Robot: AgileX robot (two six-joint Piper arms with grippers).
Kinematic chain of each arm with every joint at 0, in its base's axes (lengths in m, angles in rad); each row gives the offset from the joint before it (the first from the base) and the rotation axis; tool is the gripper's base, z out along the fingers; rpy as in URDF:
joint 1: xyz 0 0 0.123 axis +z
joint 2: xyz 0 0 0 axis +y
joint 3: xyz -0.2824 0 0.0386 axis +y
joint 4: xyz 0.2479 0 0.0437 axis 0.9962 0 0.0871
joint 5: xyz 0 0 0 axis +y
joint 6: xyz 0.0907 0 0.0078 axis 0.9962 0 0.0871
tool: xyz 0 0 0 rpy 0 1.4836 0
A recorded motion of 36 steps. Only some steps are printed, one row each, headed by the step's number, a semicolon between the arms.
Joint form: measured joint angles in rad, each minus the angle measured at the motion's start. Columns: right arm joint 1, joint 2, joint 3, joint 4, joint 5, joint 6; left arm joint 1, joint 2, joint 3, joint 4, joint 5, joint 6.
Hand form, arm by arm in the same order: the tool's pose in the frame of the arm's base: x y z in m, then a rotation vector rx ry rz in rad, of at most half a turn. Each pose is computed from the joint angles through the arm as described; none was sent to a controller.
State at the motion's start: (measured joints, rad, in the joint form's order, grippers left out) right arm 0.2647 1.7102 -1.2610 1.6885 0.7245 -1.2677; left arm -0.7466 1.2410 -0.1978 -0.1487 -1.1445 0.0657
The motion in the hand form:
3: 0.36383 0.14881 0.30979 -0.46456 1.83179 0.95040; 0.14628 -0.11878 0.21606 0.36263 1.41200 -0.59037
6: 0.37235 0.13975 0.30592 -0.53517 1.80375 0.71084; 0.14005 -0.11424 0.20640 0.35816 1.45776 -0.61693
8: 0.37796 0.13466 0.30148 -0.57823 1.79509 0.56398; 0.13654 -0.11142 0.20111 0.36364 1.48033 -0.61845
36: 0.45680 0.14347 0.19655 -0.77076 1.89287 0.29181; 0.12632 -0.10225 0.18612 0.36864 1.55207 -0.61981
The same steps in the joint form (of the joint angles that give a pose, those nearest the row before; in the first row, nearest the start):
3: -0.0187 0.0000 0.0000 0.0000 -0.0616 -0.1952; -0.0001 -0.0015 0.0450 0.0012 0.0000 -0.0937
6: -0.0231 0.0017 0.0000 0.0009 -0.1843 -0.3739; 0.0000 -0.0015 0.0856 0.0123 0.0000 -0.1365
8: -0.0231 0.0084 0.0000 0.0050 -0.2633 -0.4849; 0.0000 -0.0015 0.1084 0.0162 0.0000 -0.1451
36: -0.0235 0.3896 -0.2104 0.0263 -0.3841 -0.7847; 0.0000 -0.0021 0.1740 0.0185 0.0039 -0.1720

